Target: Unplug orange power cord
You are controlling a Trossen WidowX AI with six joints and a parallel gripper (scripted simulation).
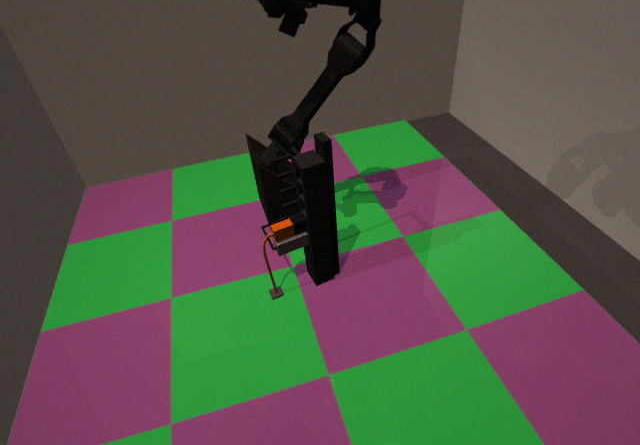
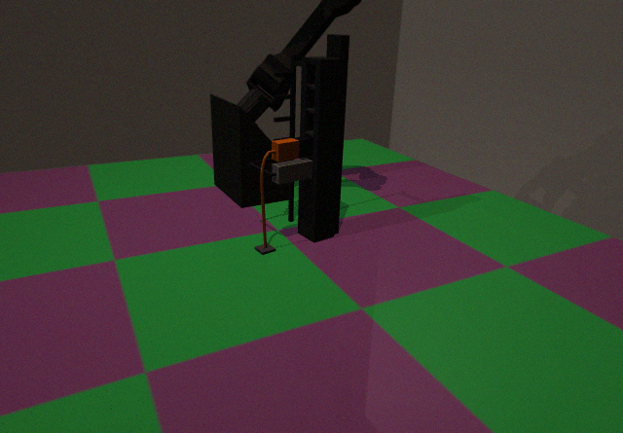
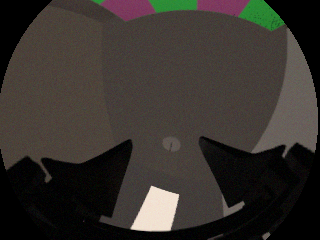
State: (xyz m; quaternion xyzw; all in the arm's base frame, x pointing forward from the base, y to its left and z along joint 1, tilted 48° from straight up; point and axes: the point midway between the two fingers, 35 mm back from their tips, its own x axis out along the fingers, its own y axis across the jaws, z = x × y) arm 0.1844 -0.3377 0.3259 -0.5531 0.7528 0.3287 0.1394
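Now: the orange plug 480 mm below my gripper tip, 100 mm ahead of it and 10 mm to the left of it.
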